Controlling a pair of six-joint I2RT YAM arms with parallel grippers.
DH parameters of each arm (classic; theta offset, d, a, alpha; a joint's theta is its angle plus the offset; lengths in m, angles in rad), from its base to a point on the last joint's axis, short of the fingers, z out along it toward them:
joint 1: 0 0.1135 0.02 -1.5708
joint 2: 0 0 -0.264 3.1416
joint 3: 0.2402 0 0.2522 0
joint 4: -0.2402 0 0.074 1.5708
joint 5: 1.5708 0 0 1.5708
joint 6: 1.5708 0.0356 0 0
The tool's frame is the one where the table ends.
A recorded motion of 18 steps. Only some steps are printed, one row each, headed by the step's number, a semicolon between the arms.
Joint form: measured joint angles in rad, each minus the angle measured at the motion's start. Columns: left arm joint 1, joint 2, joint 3, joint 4, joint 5, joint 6; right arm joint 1, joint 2, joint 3, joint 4, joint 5, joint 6.
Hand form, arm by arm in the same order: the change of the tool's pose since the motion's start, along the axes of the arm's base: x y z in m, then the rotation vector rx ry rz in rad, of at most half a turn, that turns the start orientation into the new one. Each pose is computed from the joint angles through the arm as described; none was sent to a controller.
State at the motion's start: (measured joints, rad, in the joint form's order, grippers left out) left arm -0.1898 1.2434 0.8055 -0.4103 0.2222 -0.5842; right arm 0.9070 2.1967 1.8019 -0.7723 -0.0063 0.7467
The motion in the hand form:
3: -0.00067 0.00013 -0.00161 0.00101 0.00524 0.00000; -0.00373 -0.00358 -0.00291 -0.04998 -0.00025 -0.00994
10: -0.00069 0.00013 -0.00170 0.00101 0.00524 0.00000; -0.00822 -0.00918 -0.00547 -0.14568 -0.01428 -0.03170
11: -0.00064 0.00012 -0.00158 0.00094 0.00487 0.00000; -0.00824 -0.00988 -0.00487 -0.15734 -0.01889 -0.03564
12: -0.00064 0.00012 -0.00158 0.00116 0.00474 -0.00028; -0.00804 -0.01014 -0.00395 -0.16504 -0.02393 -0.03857
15: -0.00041 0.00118 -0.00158 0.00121 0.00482 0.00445; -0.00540 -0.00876 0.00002 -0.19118 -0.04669 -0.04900
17: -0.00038 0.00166 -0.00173 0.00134 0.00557 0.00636; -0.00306 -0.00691 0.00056 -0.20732 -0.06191 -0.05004
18: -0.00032 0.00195 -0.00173 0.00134 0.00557 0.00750; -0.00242 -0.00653 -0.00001 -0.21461 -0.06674 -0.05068
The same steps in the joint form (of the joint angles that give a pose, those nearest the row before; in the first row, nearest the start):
3: 0.0000 0.0000 -0.0050 -0.0004 0.0000 0.0000; 0.0042 -0.0038 -0.0114 -0.0317 0.0340 0.0015
10: 0.0000 0.0000 -0.0053 0.0000 0.0000 0.0000; 0.0103 -0.0042 -0.0133 -0.0977 0.1087 0.0050
11: 0.0000 0.0000 -0.0049 0.0000 0.0000 0.0000; 0.0103 -0.0042 -0.0103 -0.1072 0.1202 0.0053
12: 0.0000 0.0000 -0.0049 0.0000 0.0000 0.0004; 0.0103 -0.0038 -0.0057 -0.1144 0.1293 0.0053
15: 0.0042 0.0000 -0.0050 0.0000 -0.0004 0.0000; 0.0103 0.0084 0.0301 -0.1450 0.1648 0.0042
17: 0.0061 0.0000 -0.0053 -0.0004 -0.0004 0.0000; 0.0103 0.0221 0.0546 -0.1587 0.1858 -0.0019
18: 0.0073 0.0000 -0.0053 -0.0004 -0.0004 0.0000; 0.0103 0.0267 0.0599 -0.1621 0.1938 -0.0038

